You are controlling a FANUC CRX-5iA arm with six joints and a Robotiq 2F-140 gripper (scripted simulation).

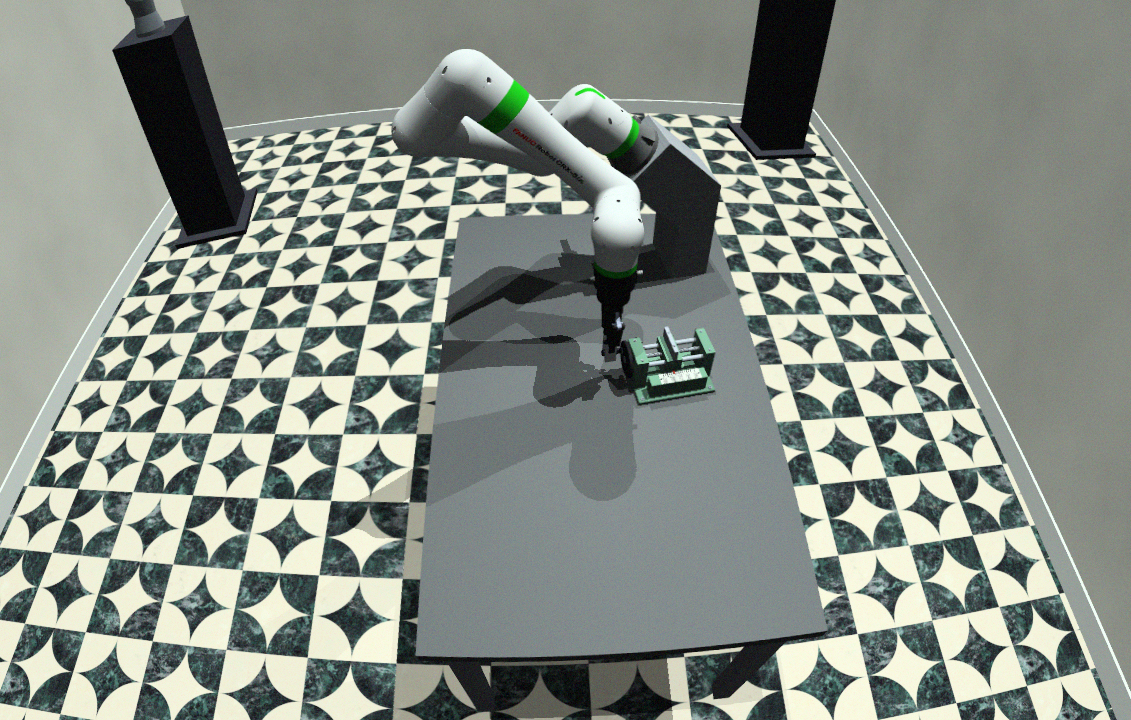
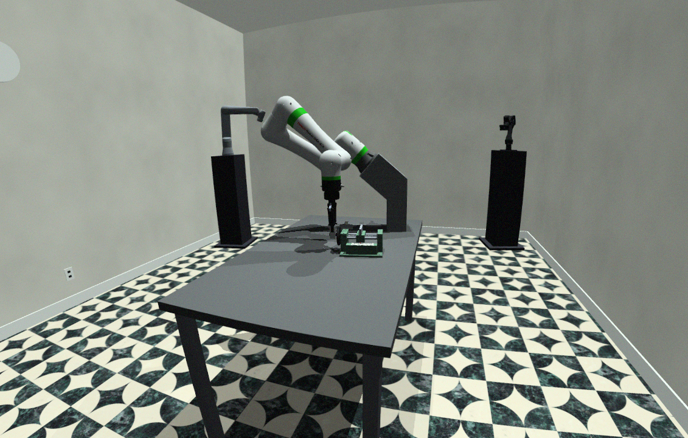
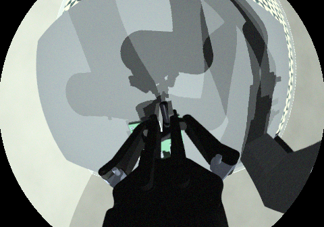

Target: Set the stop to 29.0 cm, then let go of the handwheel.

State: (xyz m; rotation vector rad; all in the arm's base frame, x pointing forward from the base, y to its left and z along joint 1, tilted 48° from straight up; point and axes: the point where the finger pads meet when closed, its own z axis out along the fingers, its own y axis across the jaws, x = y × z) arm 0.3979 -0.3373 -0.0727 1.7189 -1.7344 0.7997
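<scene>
Right now the green stop fixture is 5 cm ahead of my hand and 14 cm to the left of it. The rest, counted from my hand: black handwheel: 1 cm ahead, 2 cm to the left, 2 cm below.
</scene>
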